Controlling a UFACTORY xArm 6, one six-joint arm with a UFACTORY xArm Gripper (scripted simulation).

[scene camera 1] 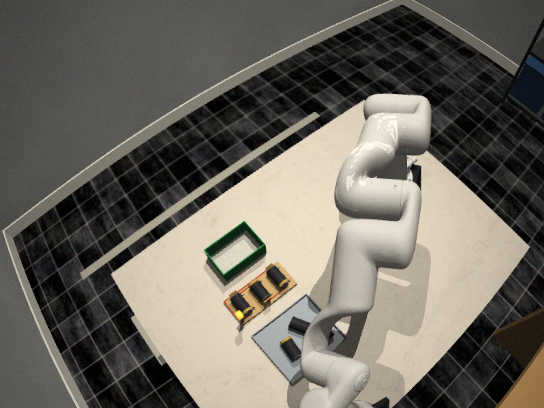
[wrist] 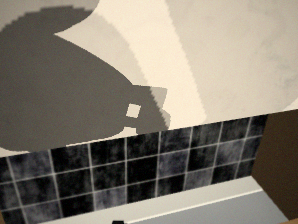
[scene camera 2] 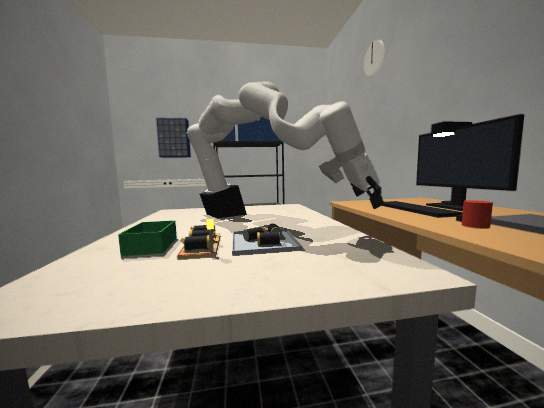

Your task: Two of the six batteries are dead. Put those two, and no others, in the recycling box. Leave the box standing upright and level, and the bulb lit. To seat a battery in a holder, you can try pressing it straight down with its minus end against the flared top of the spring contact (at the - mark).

Labels:
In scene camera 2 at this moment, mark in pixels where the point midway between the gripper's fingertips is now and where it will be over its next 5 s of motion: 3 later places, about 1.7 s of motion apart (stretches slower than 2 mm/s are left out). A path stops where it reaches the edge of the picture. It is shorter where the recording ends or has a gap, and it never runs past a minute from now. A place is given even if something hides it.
My gripper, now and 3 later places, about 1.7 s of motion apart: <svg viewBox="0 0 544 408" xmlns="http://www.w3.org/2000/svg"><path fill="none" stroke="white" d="M369 199L357 190L256 194L203 195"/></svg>

